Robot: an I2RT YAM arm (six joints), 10 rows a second.
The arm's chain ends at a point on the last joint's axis. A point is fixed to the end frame.
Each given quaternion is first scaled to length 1.
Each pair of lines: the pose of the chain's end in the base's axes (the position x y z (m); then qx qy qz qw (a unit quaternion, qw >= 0)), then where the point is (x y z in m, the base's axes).
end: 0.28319 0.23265 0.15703 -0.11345 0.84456 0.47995 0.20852
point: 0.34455 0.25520 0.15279
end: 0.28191 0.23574 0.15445 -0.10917 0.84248 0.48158 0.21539
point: 0.34359 0.25754 0.15088
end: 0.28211 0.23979 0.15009 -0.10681 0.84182 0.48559 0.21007
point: 0.34368 0.26181 0.14595
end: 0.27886 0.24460 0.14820 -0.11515 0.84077 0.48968 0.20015
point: 0.33980 0.26820 0.14356
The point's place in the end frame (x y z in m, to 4 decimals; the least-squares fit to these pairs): -0.0523 -0.0157 0.0362
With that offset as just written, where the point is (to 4 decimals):
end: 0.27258 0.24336 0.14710 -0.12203 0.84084 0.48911 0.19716
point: 0.3332 0.2678 0.1425
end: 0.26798 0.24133 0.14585 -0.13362 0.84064 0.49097 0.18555
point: 0.3277 0.2677 0.1406
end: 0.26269 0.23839 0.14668 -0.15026 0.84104 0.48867 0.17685
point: 0.3215 0.2668 0.1412
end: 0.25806 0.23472 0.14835 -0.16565 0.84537 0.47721 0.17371
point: 0.3162 0.2643 0.1427
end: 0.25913 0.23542 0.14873 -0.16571 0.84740 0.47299 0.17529
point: 0.3174 0.2647 0.1430
